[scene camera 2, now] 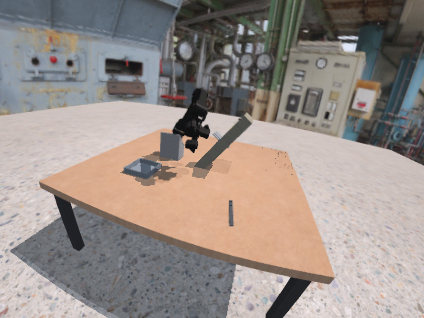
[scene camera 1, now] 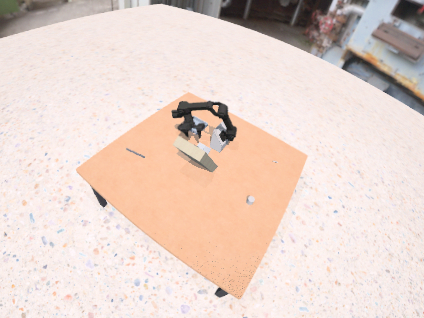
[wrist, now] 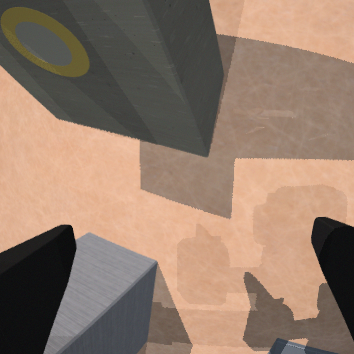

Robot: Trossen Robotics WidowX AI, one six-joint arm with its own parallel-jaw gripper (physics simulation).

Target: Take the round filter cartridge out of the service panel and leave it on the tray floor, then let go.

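The service panel (scene camera 1: 190, 150) (scene camera 2: 224, 142) (wrist: 150, 75) is a thick grey-green slab leaning at a slant. In the wrist view its face bears a yellow ring (wrist: 79, 66) around a grey disc (wrist: 44, 42); I cannot tell whether the disc is the round filter cartridge. A small pale part (scene camera 1: 204, 147) (scene camera 2: 217, 135) shows by the panel's face, too small to identify. The blue-grey tray (scene camera 2: 134, 172) (wrist: 277, 346) stands on the table, partly hidden behind the arm in scene camera 1. My gripper (scene camera 1: 192, 133) (wrist: 196, 235) is open and empty, above the table between panel and tray.
A grey block (scene camera 1: 218, 140) (scene camera 2: 171, 146) (wrist: 112, 295) stands near the arm's base, beneath the left finger in the wrist view. A dark strip (scene camera 1: 135, 153) (scene camera 2: 231, 213) and a small pale cylinder (scene camera 1: 250, 200) are on the table (scene camera 1: 165, 200) (scene camera 2: 175, 215).
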